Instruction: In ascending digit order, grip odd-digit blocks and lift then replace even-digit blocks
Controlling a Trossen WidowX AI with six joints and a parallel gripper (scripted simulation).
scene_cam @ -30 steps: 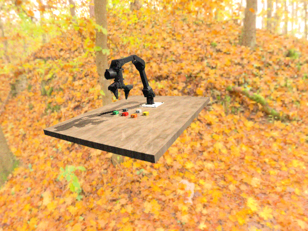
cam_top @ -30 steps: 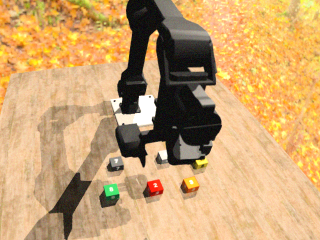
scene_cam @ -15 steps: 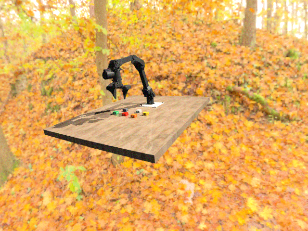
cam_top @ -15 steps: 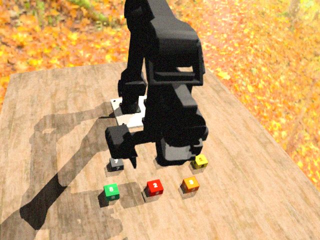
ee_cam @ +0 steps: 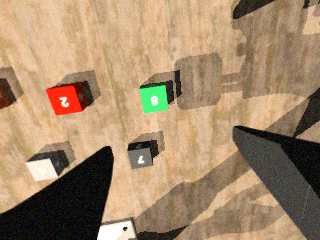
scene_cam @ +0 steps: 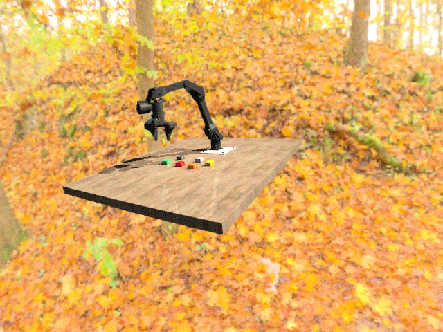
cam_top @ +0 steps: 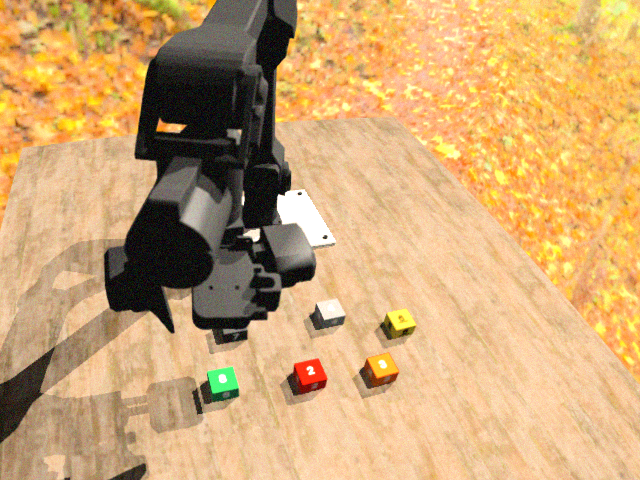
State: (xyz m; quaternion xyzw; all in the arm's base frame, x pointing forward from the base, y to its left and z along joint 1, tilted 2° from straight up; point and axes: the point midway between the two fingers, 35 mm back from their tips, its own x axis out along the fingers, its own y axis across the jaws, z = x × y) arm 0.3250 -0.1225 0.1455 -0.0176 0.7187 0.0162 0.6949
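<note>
Right now the red block is 10 mm ahead of my gripper tip, 110 mm to the left of it and 110 mm below it. From my gripper tip the other things lie so: orange block: 20 mm ahead, 210 mm to the left, 110 mm below; then dark grey block: 80 mm behind, 40 mm to the left, 110 mm below; then green block: 10 mm to the left, 110 mm below.
</note>
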